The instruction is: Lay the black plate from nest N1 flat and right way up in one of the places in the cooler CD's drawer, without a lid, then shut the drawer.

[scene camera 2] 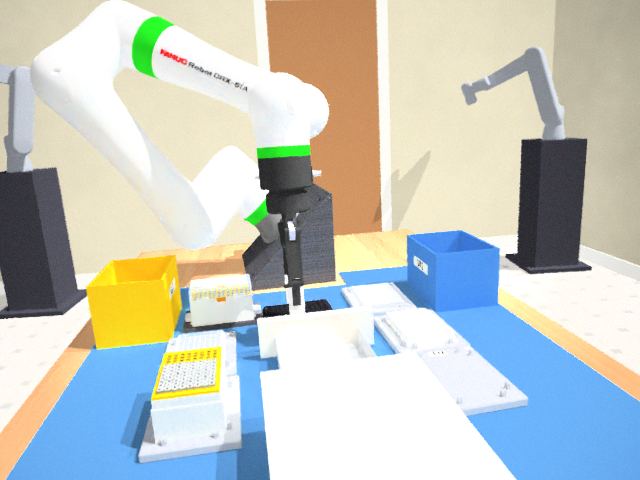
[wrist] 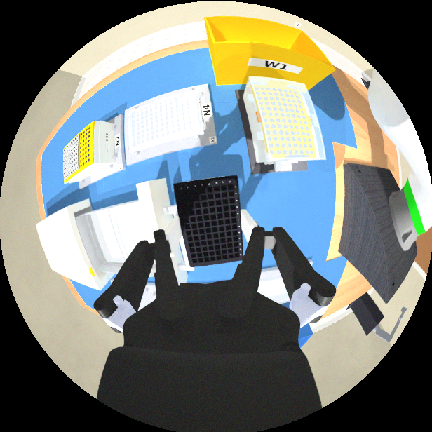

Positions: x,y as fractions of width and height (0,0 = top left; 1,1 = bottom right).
Labels:
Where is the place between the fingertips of my gripper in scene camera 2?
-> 0.46,0.66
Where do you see a yellow-topped tip rack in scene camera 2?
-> At 0.30,0.83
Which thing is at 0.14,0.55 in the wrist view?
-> A cooler CD.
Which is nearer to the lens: the white plate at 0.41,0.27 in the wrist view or the black plate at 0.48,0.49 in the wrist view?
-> The black plate.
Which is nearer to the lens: the cooler CD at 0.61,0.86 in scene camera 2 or the white plate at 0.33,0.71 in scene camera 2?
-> The cooler CD.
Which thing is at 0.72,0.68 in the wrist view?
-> My gripper.

